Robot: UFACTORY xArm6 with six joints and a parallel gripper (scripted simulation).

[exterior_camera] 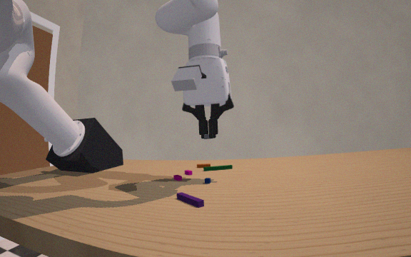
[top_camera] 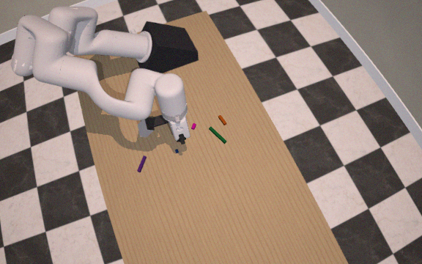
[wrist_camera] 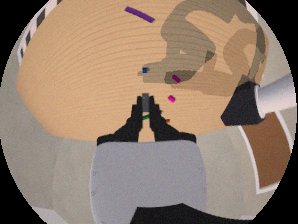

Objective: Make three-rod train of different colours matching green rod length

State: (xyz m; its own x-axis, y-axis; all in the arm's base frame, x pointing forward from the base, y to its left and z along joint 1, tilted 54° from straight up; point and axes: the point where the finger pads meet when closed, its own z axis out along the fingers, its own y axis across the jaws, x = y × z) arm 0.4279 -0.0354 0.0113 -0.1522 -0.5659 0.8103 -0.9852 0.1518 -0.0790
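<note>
My hand is 11 cm above the blue rod and 2 cm to the left of it. The rest, counted from my hand: purple rod 15 cm to the right, 11 cm below, 1 cm behind; grey rod 2 cm below; green rod 13 cm to the left, 11 cm below, 1 cm ahead.
</note>
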